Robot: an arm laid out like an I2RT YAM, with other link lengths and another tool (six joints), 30 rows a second.
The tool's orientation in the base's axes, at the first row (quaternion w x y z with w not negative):
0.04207, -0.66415, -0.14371, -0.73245
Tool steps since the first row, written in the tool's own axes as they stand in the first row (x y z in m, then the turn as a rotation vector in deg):
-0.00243, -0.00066, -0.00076, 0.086, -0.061, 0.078
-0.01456, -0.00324, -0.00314, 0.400, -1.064, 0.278
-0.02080, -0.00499, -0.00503, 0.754, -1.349, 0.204
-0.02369, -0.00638, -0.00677, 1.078, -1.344, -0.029
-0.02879, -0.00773, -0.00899, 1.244, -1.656, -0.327
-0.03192, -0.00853, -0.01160, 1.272, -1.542, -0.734
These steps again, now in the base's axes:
-0.00062, 0.00011, -0.00255, 0.050, 0.090, 0.081
-0.00217, 0.00038, -0.01508, -0.047, 1.142, 0.251
-0.00372, 0.00074, -0.02164, -0.231, 1.440, 0.550
-0.00541, 0.00123, -0.02484, -0.490, 1.415, 0.852
-0.00730, 0.00127, -0.03024, -0.875, 1.655, 0.944
-0.00965, 0.00093, -0.03365, -1.240, 1.442, 0.958

